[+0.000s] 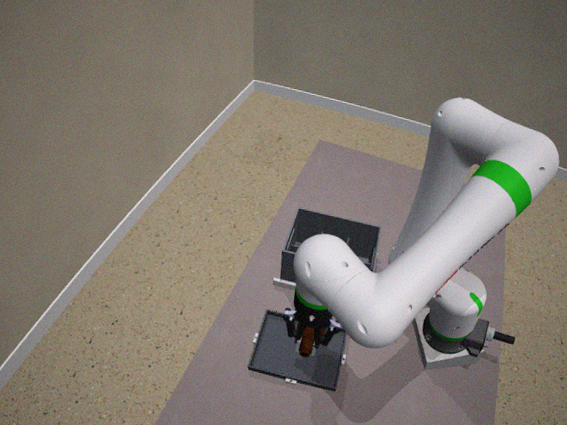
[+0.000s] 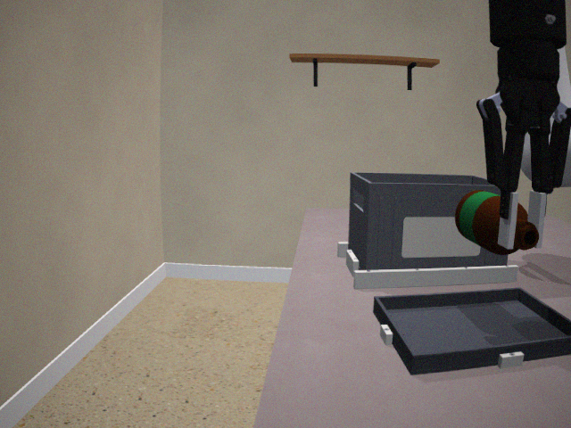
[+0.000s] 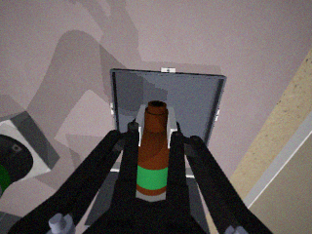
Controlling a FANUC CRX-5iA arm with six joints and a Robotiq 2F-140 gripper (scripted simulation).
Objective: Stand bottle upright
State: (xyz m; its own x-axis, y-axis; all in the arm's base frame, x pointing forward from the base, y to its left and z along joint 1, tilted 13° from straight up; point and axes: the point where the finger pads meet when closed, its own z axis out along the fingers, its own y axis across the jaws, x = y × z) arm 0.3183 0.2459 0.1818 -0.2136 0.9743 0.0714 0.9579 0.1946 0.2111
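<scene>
Right now my hand is 50 mm to the left of the bottle, 20 mm above it and 10 mm short of it. Also, from my hand: tray (150 mm below, 40 mm to the right, 30 mm ahead); then crate (340 mm to the right, 80 mm below, 70 mm ahead).
</scene>
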